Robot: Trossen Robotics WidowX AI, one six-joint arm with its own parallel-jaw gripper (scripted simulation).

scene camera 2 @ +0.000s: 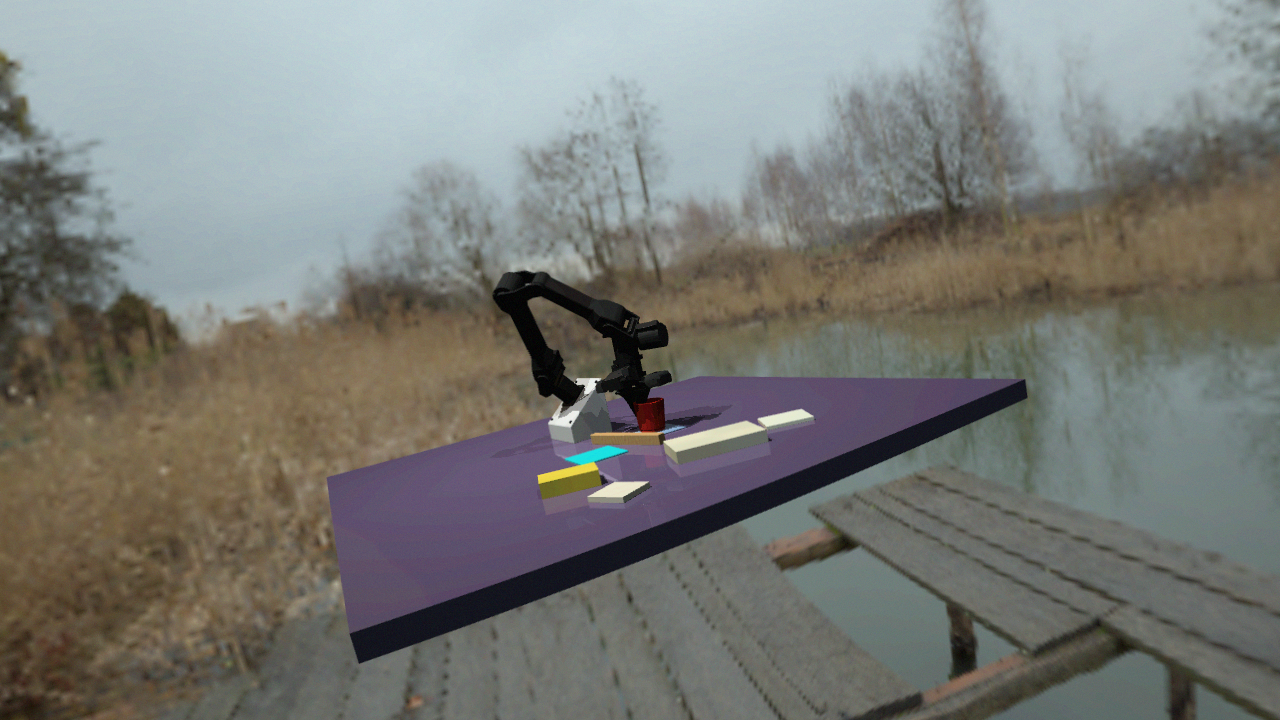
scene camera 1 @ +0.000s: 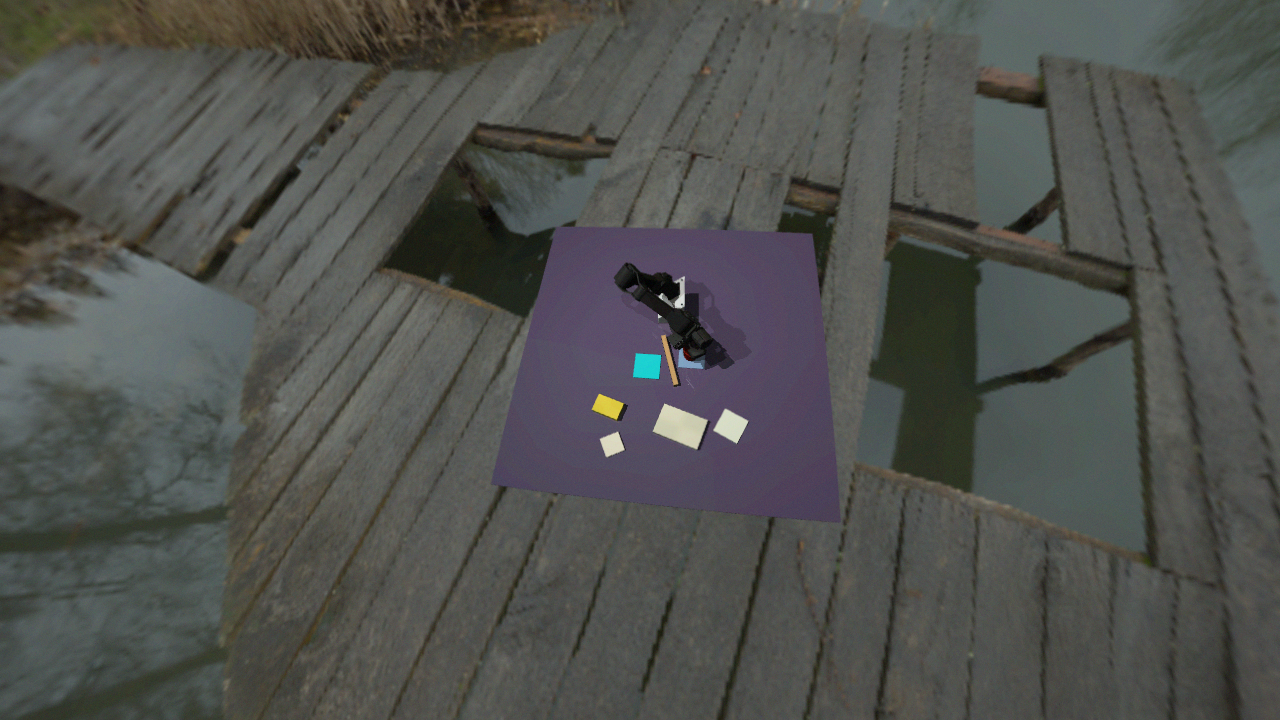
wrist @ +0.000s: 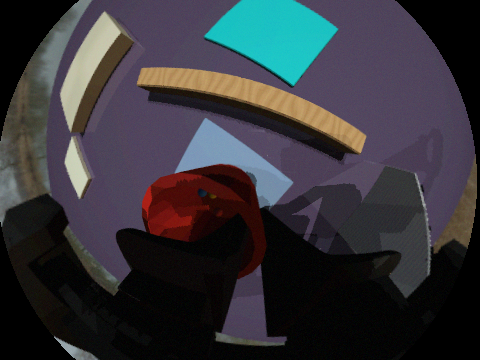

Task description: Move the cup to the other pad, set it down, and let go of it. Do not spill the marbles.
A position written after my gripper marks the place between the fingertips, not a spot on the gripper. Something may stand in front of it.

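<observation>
I see a red cup [scene camera 2: 651, 416], and the wrist view shows the red cup [wrist: 171, 208] as well. There is a thin wooden bar [scene camera 2: 598, 438], and I see the thin wooden bar [wrist: 274, 103] in the wrist view too. I see a yellow block [scene camera 2: 584, 476], but in the wrist view the yellow block is out of frame. A cream tile [scene camera 2: 617, 492] is here, and so are another cream tile [wrist: 74, 161] and a pale blue pad [wrist: 211, 144]. I also see my own gripper [scene camera 2: 639, 417], and the wrist view shows my gripper [wrist: 254, 212] too.
</observation>
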